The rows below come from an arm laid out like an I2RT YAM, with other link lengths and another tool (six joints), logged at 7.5 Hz.
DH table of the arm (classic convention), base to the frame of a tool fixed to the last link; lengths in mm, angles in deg. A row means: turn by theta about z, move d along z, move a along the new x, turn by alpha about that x. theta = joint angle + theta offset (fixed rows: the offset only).
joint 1: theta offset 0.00, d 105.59, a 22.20, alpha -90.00
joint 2: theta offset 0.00, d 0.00, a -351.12, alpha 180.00
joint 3: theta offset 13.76, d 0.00, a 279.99, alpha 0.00
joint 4: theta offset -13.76, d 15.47, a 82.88, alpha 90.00
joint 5: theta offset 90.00, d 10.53, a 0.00, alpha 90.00
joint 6: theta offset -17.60, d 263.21, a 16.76, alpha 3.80
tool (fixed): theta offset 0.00, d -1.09, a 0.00, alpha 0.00
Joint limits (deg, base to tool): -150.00..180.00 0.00..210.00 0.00..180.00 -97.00..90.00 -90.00..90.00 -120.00..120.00
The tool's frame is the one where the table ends.
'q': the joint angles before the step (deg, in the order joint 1, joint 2, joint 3, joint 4, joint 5, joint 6). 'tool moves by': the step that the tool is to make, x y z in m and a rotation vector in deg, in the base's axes. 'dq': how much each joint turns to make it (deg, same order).
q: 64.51, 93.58, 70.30, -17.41, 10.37, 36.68
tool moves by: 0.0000, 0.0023, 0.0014, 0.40, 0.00, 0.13
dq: 0.01, 0.08, 0.09, 0.34, -0.21, 0.05
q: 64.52, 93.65, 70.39, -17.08, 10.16, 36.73
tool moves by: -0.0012, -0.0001, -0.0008, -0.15, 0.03, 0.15
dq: 0.10, -0.03, -0.07, -0.09, -0.01, -0.06
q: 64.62, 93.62, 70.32, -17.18, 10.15, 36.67
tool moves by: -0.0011, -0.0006, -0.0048, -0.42, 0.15, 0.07
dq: 0.10, 0.19, -0.40, 0.16, 0.05, -0.02
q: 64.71, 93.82, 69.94, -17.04, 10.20, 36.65
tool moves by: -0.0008, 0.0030, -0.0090, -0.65, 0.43, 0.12
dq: 0.19, 1.04, -0.02, 0.27, -0.02, 0.13
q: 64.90, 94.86, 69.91, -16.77, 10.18, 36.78
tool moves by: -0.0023, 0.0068, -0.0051, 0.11, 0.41, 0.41
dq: 0.35, 0.95, 0.16, 0.66, -0.32, 0.28
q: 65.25, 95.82, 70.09, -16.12, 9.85, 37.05
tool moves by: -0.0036, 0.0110, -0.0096, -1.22, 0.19, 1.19
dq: 0.73, 2.09, 1.35, -0.35, -0.12, -0.56
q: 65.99, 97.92, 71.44, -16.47, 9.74, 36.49
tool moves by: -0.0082, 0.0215, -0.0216, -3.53, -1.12, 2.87
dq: 2.05, 4.41, 2.62, -0.61, 1.09, -2.34
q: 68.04, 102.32, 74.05, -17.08, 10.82, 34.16
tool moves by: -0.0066, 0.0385, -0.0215, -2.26, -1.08, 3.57
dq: 1.97, 6.42, 4.99, 0.17, 0.20, -2.45
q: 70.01, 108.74, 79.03, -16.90, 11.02, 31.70
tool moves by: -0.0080, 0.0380, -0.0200, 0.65, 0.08, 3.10
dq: 1.20, 5.23, 2.99, 3.04, -1.52, -1.19
